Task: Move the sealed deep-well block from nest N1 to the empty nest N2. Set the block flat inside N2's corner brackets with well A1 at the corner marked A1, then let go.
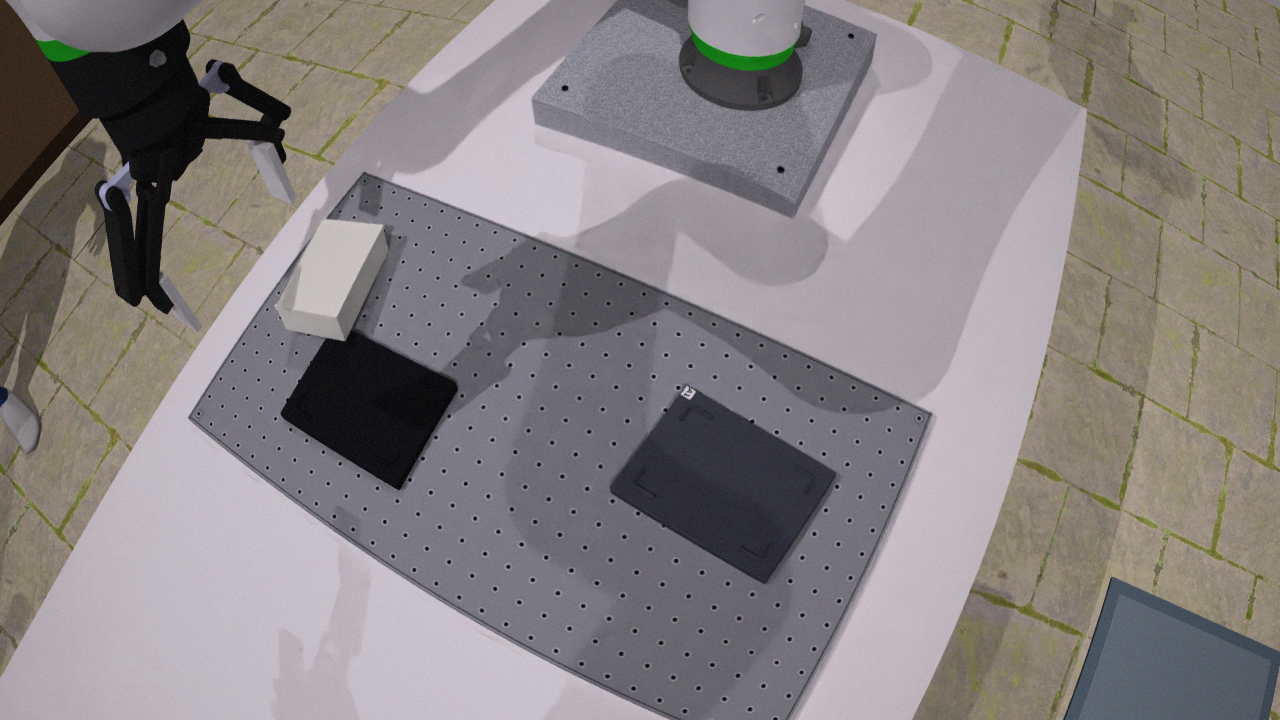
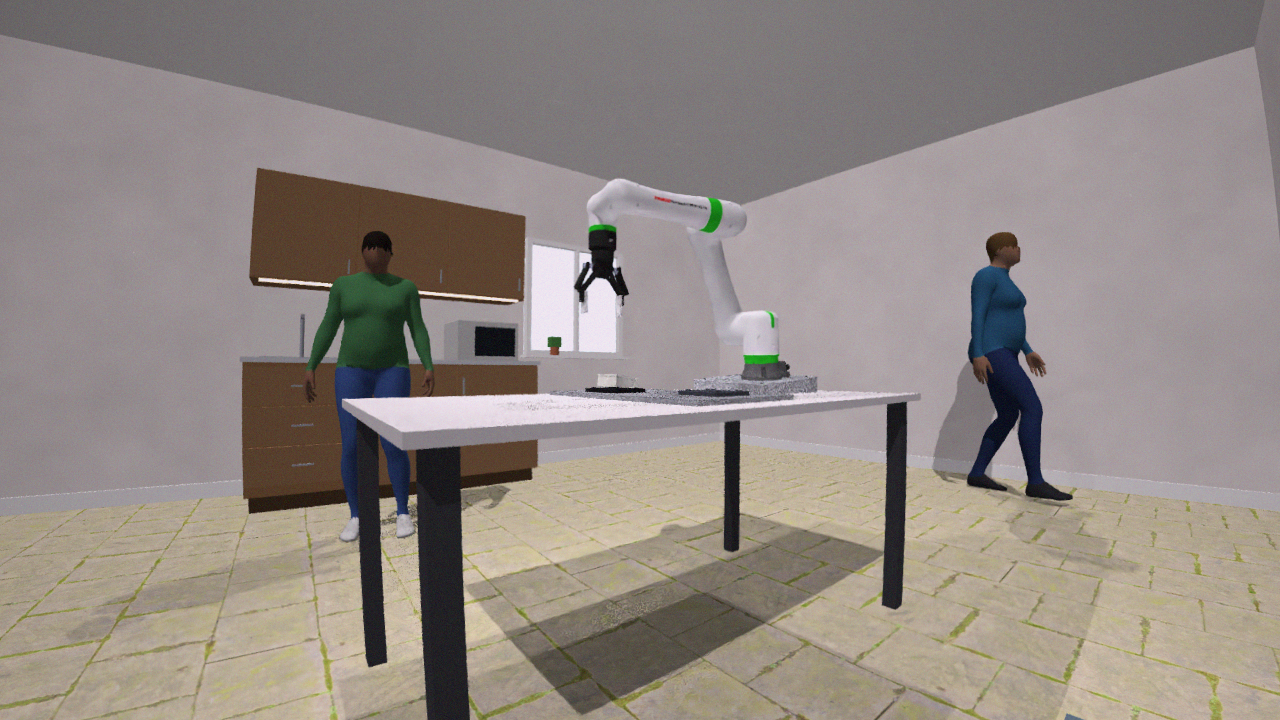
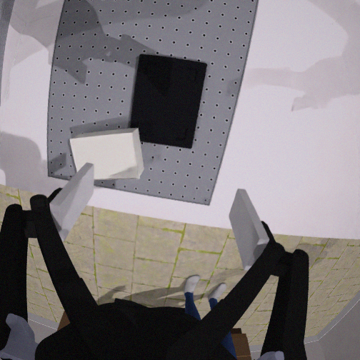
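Where they show: gripper, fingertip midpoint: (image 1: 236, 257) (image 2: 602, 314); arm's base at its link origin: (image 1: 741, 67) (image 2: 761, 378).
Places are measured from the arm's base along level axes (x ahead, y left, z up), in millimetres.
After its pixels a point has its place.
Observation:
The white block (image 1: 332, 268) {y -256, x 462, z 9 mm} (image 2: 612, 379) {y -223, x 516, z 0 mm} (image 3: 107, 155) sits outside the black nest N1 (image 1: 366, 411) {y -139, x 566, z -27 mm} (image 3: 170, 100), close beside its edge at the pegboard's far-left end. It is turned relative to the nest; whether it lies fully flat is unclear. Its A1 corner cannot be made out. N1 holds no block. The dark grey nest N2 (image 1: 725, 483) {y 192, x 470, z -27 mm} (image 2: 713, 392) {y 258, x 537, z -28 mm} has bare corner brackets and a small white label (image 1: 687, 392) {y 123, x 406, z -27 mm} at one corner. My gripper (image 1: 234, 250) {y -200, x 574, z 212 mm} (image 2: 601, 305) {y -200, x 574, z 212 mm} (image 3: 163, 190) is open and empty, high above the table's left end, apart from the block.
The perforated board (image 1: 546, 420) {y 21, x 484, z -39 mm} (image 3: 220, 50) carries both nests and lies on the white table (image 1: 179, 555) {y -268, x 822, z -52 mm} (image 2: 537, 412) {y 278, x 1037, z -52 mm}. The arm's base stands on a grey stone slab (image 1: 617, 116) {y -91, x 143, z -7 mm} behind it. One person (image 2: 375, 313) stands beyond the table, another (image 2: 998, 313) at the right.

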